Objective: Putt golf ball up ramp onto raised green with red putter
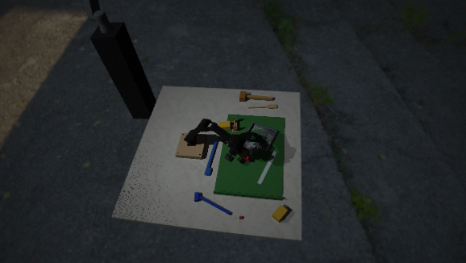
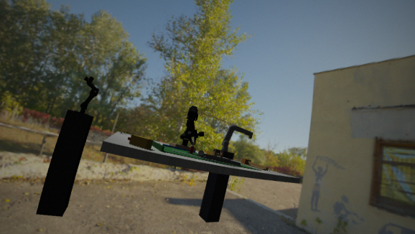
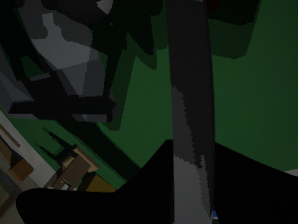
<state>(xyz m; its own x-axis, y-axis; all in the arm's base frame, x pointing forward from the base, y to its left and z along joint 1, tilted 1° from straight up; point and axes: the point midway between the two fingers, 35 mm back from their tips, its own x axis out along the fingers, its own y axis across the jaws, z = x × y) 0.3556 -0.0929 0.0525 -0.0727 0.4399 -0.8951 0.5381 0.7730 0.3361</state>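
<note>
The green mat lies 13 cm ahead of my gripper tip, 3 cm to the left of it and 6 cm below it. Round my gripper tip: white golf ball 11 cm ahead, 3 cm to the left, 4 cm below; then blue putter 14 cm behind, 41 cm to the right, 5 cm below.
</note>
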